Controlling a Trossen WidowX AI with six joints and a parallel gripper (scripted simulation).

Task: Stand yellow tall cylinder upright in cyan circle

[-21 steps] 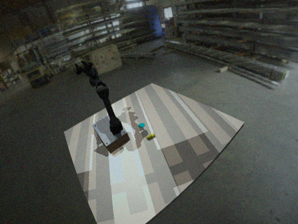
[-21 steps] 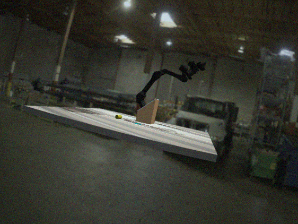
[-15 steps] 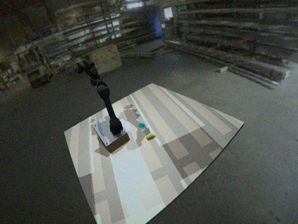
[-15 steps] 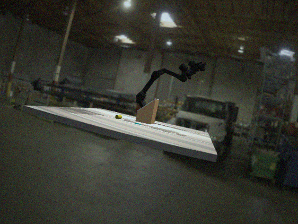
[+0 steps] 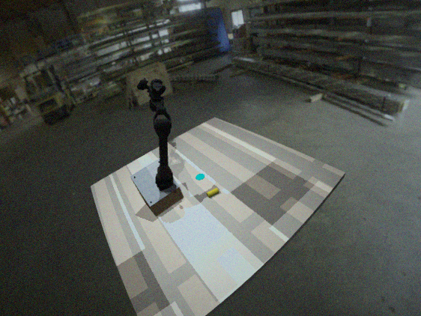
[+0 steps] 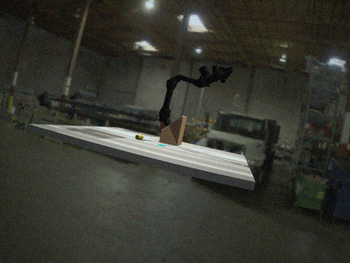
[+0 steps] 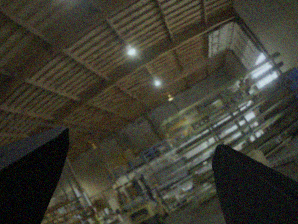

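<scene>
The yellow tall cylinder lies 60 cm below my gripper tip, 58 cm to the right of it and 2 cm ahead of it. The rest, counted from my gripper tip: cyan circle: 62 cm below, 38 cm to the right, 3 cm ahead.
</scene>
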